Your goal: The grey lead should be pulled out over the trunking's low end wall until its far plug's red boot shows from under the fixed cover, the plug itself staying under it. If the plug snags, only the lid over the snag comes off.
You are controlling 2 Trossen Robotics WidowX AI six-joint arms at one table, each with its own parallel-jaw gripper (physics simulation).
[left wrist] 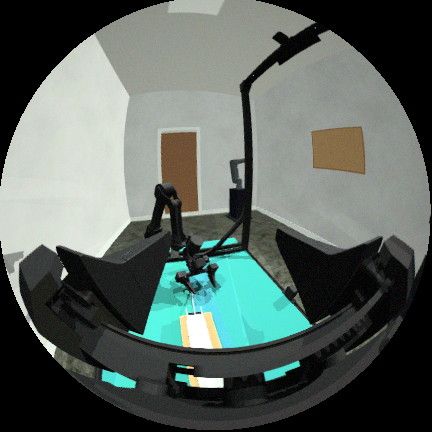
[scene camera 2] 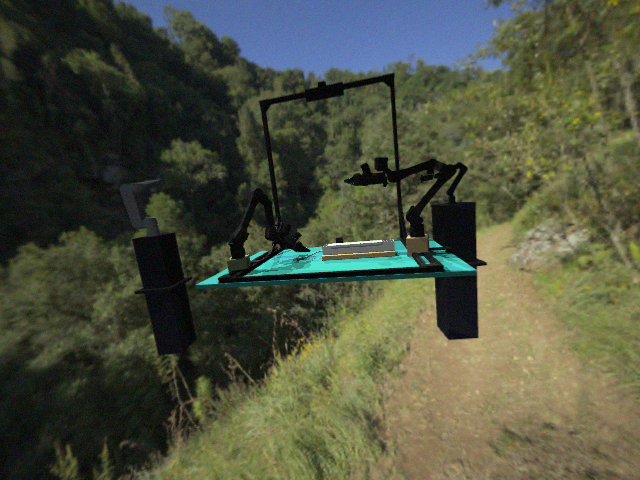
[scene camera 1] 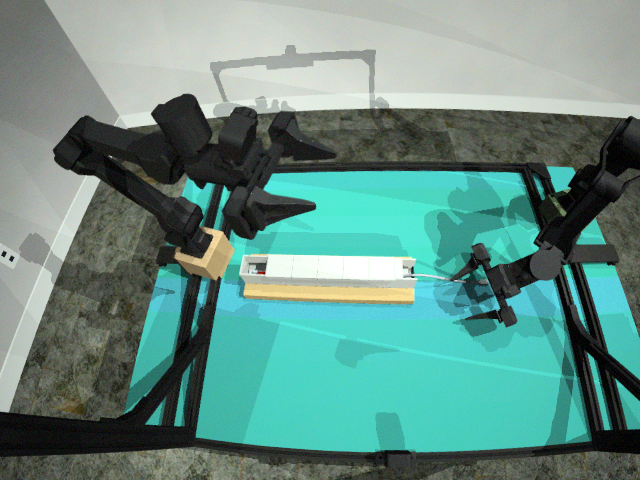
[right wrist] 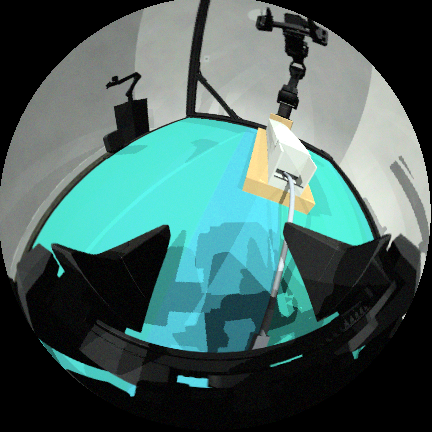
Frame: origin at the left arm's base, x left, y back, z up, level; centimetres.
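Where they show: left gripper, fingertip midpoint: (left wrist: 224, 235) (scene camera 2: 346, 181) (scene camera 1: 326, 179); right gripper, fingertip midpoint: (left wrist: 205, 290) (scene camera 2: 309, 250) (scene camera 1: 457, 299) (right wrist: 228, 229); left arm's base, link origin: (scene camera 2: 417, 236) (scene camera 1: 196, 244) (right wrist: 282, 116); right arm's base, link origin: (scene camera 2: 238, 257) (scene camera 1: 572, 205).
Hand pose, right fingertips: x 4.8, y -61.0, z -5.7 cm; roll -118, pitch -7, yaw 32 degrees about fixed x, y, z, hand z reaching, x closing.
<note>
Each offset is from my right fingertips to the top centre of the thing. "spot": to the spot under its first point. Level surfaces: height alone.
The white trunking {dx -1.3, dy +29.8, dz +3.9 cm} (scene camera 1: 330, 268) (right wrist: 295, 155) has several flat white covers in a row and an open gap at each end. A small red piece {spot: dx -5.0, dy +45.1, dz -0.2 cm} (scene camera 1: 261, 272) shows in the left gap in scene camera 1; which part it is, I cannot tell. The grey lead {spot: dx +4.6, dy +6.1, dz +0.0 cm} (scene camera 1: 434, 275) (right wrist: 291, 200) comes out over the right end wall and runs to the right gripper. My right gripper (scene camera 1: 458, 299) (right wrist: 228, 229) is open above the table; the lead passes by its right-hand finger in the right wrist view, the near plug {dx +7.4, dy -6.4, dz -2.7 cm} (right wrist: 261, 342) low behind the fingertips. My left gripper (scene camera 1: 324, 180) (left wrist: 224, 235) is open, high behind the trunking.
The trunking stands on a wooden base (scene camera 1: 330, 294) (right wrist: 255, 172) on the turquoise table {dz -3.7 cm} (scene camera 1: 330, 392). Black frame rails (scene camera 1: 201, 330) run along the table's sides. A black gantry (scene camera 2: 396, 134) rises over the table. The left arm stands on a wooden block (scene camera 1: 219, 253).
</note>
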